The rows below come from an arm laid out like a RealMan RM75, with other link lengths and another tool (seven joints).
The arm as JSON. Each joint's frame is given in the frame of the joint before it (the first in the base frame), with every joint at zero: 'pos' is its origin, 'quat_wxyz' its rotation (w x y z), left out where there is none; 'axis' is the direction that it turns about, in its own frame. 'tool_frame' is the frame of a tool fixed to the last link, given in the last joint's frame.
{
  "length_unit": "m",
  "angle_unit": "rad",
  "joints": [
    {
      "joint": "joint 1",
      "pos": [
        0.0,
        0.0,
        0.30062
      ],
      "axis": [
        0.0,
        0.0,
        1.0
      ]
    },
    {
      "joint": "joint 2",
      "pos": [
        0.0,
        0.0,
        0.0
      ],
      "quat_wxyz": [
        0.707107,
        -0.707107,
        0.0,
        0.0
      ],
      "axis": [
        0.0,
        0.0,
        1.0
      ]
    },
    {
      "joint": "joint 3",
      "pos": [
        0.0,
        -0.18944,
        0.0
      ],
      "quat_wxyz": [
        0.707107,
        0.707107,
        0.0,
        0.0
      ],
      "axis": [
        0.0,
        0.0,
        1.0
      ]
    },
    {
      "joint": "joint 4",
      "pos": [
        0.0,
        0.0,
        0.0
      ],
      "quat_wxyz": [
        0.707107,
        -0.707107,
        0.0,
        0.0
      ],
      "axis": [
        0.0,
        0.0,
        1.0
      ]
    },
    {
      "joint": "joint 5",
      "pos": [
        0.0,
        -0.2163,
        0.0
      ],
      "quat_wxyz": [
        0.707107,
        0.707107,
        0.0,
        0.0
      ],
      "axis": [
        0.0,
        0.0,
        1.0
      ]
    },
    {
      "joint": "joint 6",
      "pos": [
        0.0,
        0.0,
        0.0
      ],
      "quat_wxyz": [
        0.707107,
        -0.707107,
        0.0,
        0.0
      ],
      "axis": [
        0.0,
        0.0,
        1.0
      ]
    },
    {
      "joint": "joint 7",
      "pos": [
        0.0,
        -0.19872,
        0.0
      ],
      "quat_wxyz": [
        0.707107,
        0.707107,
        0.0,
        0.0
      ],
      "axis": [
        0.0,
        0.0,
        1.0
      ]
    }
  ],
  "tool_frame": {
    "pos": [
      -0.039,
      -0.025,
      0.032
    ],
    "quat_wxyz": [
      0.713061,
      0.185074,
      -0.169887,
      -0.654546
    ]
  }
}
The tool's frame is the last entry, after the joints.
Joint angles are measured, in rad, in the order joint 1, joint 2, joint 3, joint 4, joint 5, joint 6, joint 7. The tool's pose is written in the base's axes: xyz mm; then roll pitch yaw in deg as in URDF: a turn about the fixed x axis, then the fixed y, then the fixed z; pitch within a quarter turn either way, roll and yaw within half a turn. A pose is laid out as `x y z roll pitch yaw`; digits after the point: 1 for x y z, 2 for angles.
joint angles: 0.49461 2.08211 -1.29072 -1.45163 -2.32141 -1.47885 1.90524
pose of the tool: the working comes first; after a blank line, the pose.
Where each joint sits with the arm in this pose, in the base's axes (m; each line is computed from the numbers above, not from the rounded line before):
joint 1: 0.0000 0.0000 0.3006
joint 2: 0.0000 0.0000 0.3006
joint 3: 0.1454 0.0784 0.2079
joint 4: 0.1454 0.0784 0.2079
joint 5: 0.0927 0.2845 0.2471
joint 6: 0.0927 0.2845 0.2471
joint 7: 0.1177 0.3457 0.0597
the tool: 0.0849 0.3834 0.0337

84.9 383.4 33.7 -155.07 -18.98 80.45
